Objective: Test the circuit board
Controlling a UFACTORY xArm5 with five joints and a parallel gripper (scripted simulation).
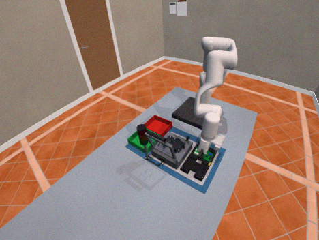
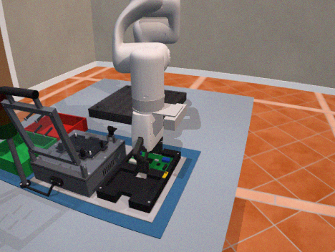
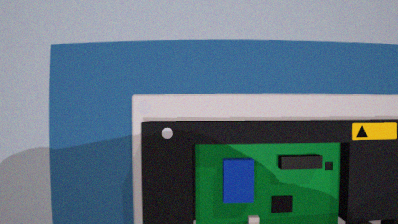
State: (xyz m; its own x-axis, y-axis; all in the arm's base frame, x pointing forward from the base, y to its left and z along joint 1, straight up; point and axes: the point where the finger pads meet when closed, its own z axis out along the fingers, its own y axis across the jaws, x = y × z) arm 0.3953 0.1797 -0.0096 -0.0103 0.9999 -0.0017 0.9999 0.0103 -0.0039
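The green circuit board lies right at my hand. The rest, counted from my hand: red bin 37 cm to the right, 4 cm behind, 1 cm below; then black catch 11 cm to the right, 6 cm above; then clear lid 19 cm ahead, 17 cm to the right, 16 cm above.
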